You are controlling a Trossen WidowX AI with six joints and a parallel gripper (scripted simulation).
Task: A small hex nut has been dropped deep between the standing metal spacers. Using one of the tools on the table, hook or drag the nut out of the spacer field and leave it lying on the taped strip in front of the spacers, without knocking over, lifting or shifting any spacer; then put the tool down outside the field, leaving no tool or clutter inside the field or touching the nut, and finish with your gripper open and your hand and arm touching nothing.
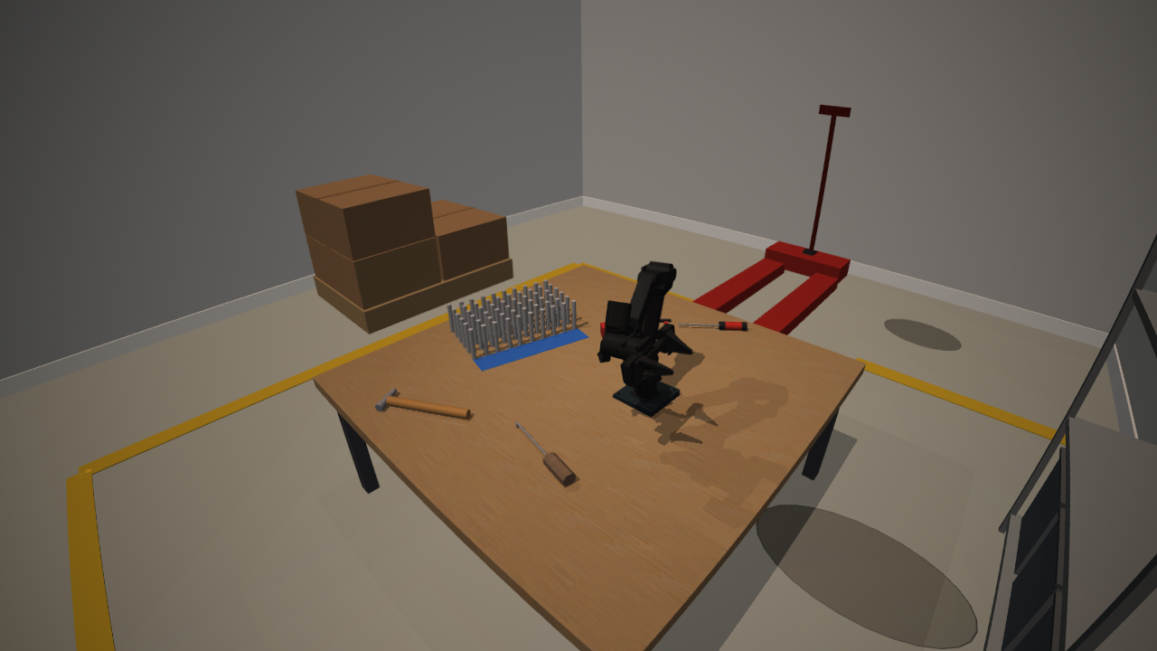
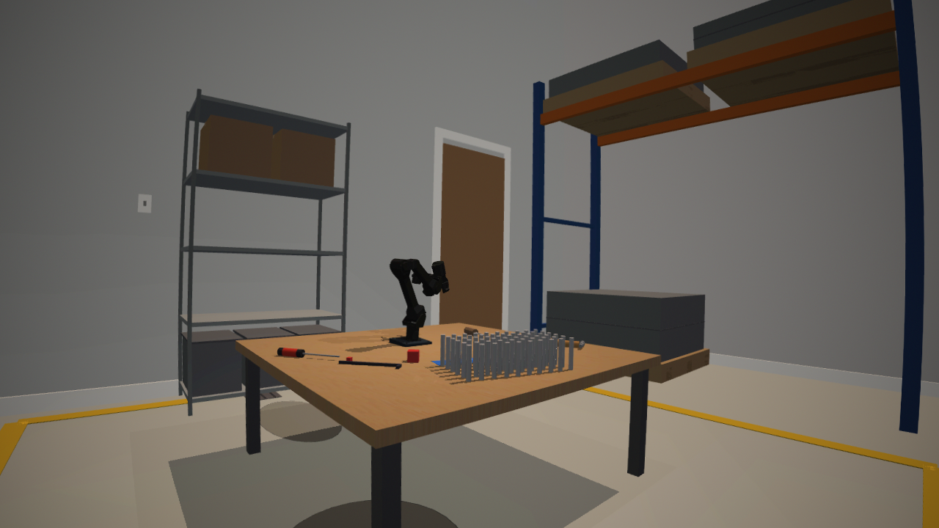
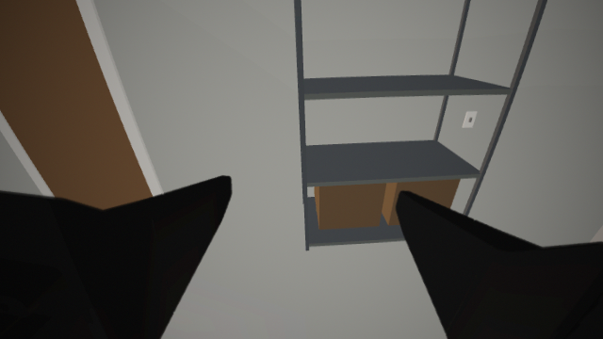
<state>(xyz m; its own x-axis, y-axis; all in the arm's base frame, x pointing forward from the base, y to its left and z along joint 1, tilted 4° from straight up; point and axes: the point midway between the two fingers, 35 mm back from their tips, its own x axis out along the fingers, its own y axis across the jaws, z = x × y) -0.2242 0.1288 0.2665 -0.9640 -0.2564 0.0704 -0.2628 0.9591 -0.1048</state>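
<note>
Right now the hook tool is 24 cm ahead of my gripper tip, 24 cm to the left of it and 28 cm below it. Round my gripper tip: red cube: 61 cm ahead, 27 cm to the right, 28 cm below; then blue taped strip: 68 cm ahead, 1 cm to the right, 30 cm below; then hex nut: 85 cm ahead, 6 cm to the right, 29 cm below.
</note>
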